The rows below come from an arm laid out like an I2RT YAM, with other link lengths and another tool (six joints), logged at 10 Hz.
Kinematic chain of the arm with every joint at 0, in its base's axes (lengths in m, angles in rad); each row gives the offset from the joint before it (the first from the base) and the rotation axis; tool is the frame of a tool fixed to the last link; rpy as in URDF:
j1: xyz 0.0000 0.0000 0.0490 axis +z
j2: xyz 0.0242 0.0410 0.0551 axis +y
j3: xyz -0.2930 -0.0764 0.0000 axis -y
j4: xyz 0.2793 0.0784 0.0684 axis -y
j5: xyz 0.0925 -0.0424 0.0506 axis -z
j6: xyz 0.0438 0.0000 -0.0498 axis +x
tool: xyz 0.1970 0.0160 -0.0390 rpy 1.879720 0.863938 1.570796
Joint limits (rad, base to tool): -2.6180..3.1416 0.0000..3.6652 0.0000..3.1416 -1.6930..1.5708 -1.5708..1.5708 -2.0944..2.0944
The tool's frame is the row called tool.
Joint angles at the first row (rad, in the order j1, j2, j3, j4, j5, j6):
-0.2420, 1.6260, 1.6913, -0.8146, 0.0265, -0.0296
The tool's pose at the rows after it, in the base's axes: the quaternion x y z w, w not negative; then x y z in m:
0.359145 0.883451 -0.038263 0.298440 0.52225 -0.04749 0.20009
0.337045 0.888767 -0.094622 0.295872 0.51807 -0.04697 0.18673
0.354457 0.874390 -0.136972 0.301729 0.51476 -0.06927 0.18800
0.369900 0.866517 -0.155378 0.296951 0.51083 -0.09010 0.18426
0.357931 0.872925 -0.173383 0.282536 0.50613 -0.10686 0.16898
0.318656 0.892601 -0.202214 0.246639 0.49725 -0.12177 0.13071
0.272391 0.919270 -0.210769 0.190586 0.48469 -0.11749 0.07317
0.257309 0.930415 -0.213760 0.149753 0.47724 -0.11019 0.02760
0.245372 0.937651 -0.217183 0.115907 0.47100 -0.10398 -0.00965
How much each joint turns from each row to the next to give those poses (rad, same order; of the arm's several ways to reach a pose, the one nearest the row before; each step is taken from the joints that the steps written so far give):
0.1098, 0.0370, 0.0000, -0.0413, -0.0721, -0.1155
0.0580, 0.0176, 0.0000, -0.0202, 0.1187, -0.0397
0.0015, 0.0000, 0.0000, -0.0015, 0.0976, 0.0038
-0.0274, 0.0061, -0.0027, -0.0015, 0.0286, -0.0012
-0.0298, 0.0210, -0.0107, -0.0008, -0.0011, -0.0515
-0.0236, 0.0526, -0.0290, -0.0007, -0.0004, -0.0968
-0.0016, 0.0786, -0.0473, 0.0019, -0.0256, -0.0721
0.0107, 0.0740, -0.0328, 0.0187, -0.0042, -0.0035
0.0107, 0.0729, -0.0129, 0.0129, -0.0003, 0.0004

